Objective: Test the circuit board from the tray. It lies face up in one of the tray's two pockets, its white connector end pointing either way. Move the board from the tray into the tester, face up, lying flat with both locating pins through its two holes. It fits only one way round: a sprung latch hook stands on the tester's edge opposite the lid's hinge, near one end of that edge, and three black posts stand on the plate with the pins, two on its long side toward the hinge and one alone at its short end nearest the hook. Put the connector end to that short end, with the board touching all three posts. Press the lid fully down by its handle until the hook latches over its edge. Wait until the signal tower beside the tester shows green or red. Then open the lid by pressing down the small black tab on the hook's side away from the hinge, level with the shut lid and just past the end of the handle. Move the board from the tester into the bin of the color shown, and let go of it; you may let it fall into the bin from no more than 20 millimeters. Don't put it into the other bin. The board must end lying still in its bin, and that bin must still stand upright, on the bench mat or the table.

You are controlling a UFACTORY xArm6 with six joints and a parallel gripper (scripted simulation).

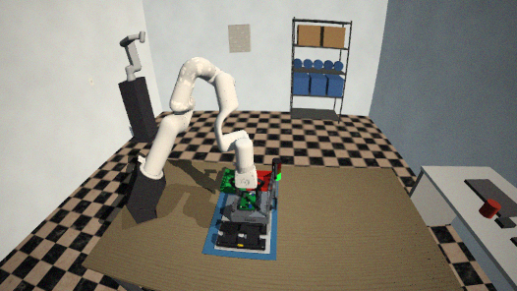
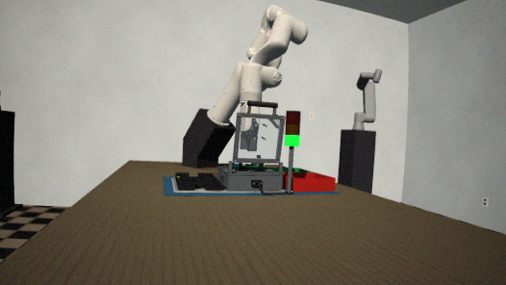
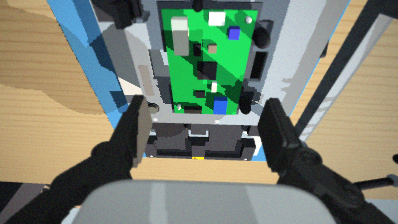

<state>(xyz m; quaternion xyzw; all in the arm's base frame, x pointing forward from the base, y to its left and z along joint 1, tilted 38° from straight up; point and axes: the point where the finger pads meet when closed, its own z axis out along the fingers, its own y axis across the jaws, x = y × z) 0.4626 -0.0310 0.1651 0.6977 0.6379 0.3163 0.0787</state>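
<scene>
The green circuit board is 6 cm below my hand. Also, from my hand: tester plate (1 cm ahead, 1 cm to the left, 6 cm below); black latch hook (6 cm behind, 6 cm to the left, 5 cm below); tester lid (12 cm ahead, 5 cm above).
</scene>
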